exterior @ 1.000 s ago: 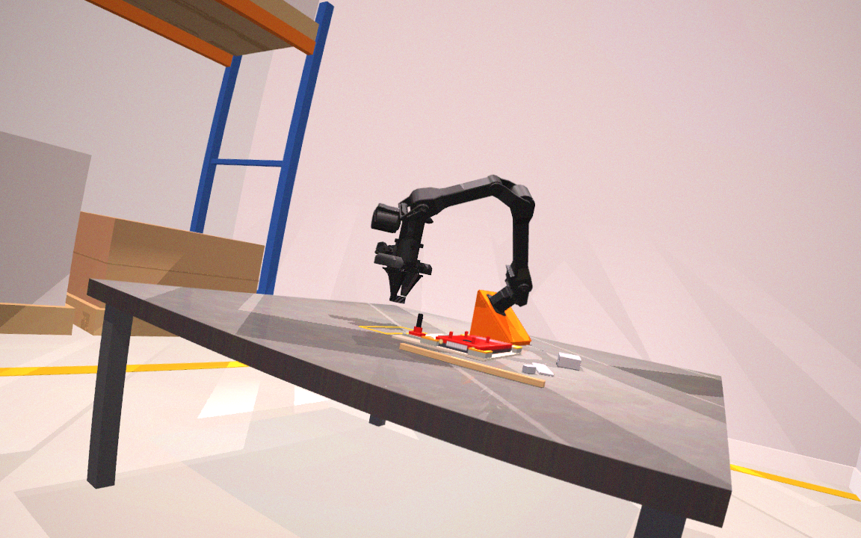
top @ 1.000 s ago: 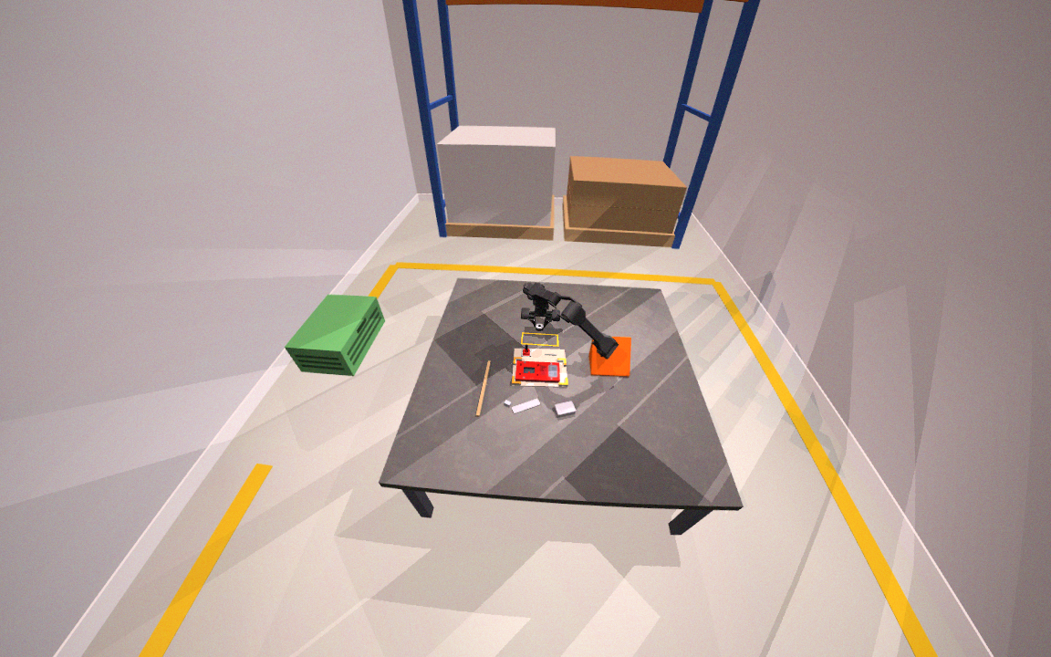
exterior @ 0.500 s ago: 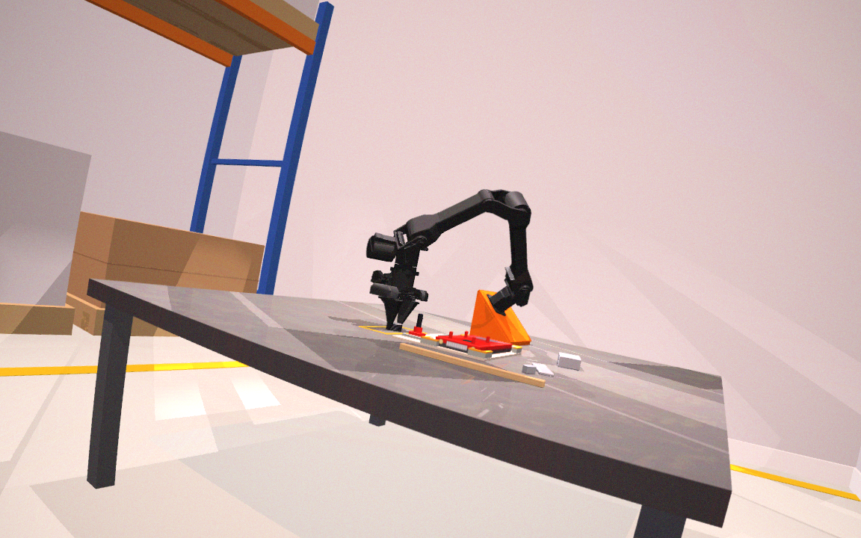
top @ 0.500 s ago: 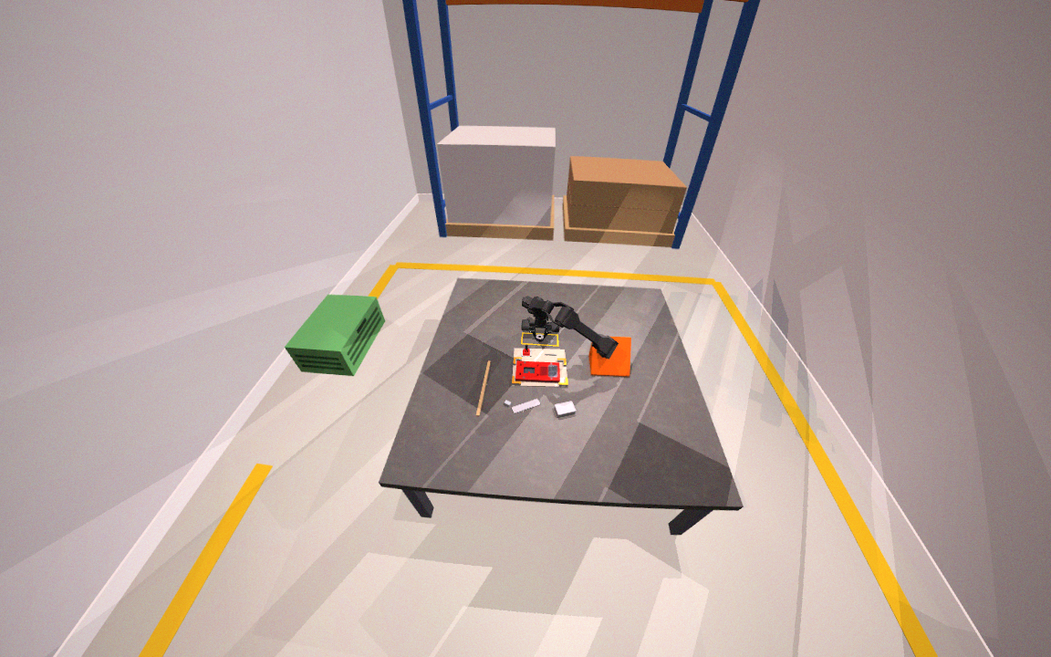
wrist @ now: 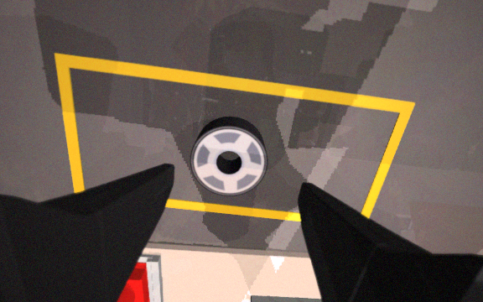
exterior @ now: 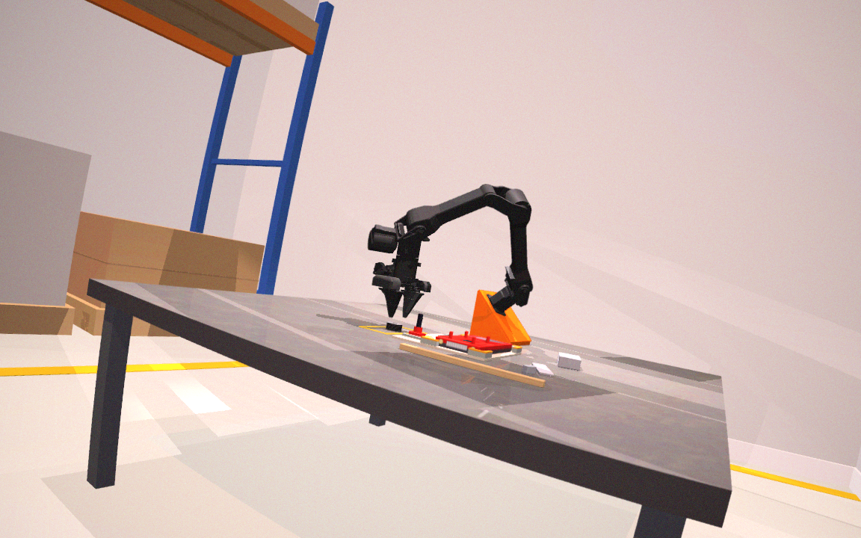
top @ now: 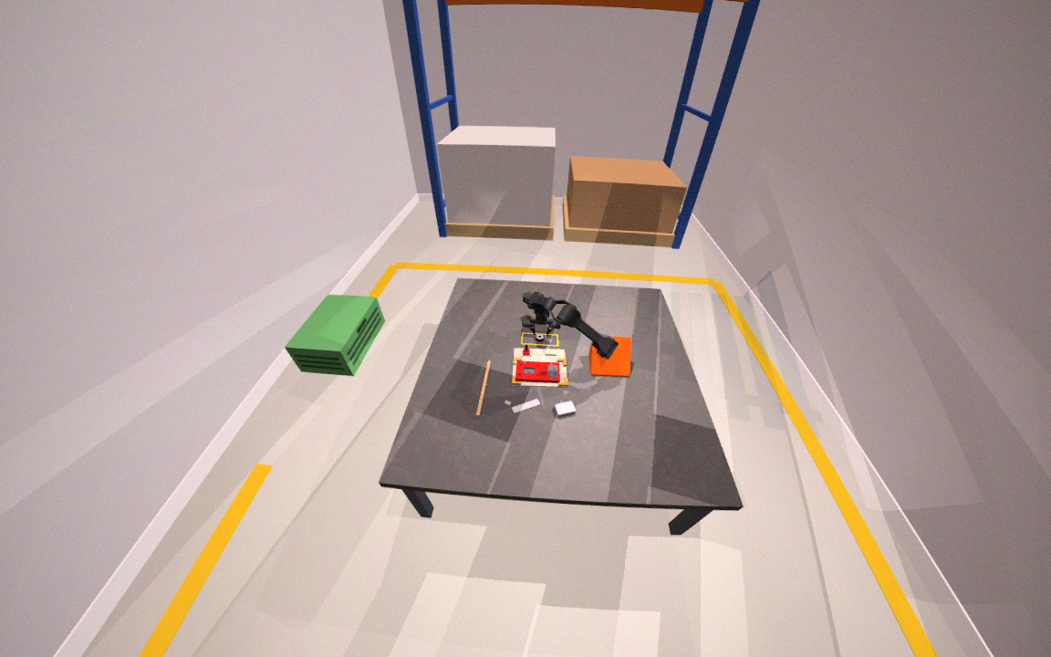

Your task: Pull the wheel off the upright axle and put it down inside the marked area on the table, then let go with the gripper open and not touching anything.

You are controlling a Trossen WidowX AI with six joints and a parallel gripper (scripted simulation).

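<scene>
Right now my gripper tip is 2 cm above the wheel and 1 cm short of it. From my gripper tip the other things lie so: wooden stick: 36 cm to the left, 19 cm ahead, 3 cm below; then black axle: 12 cm to the left, 5 cm ahead.
</scene>
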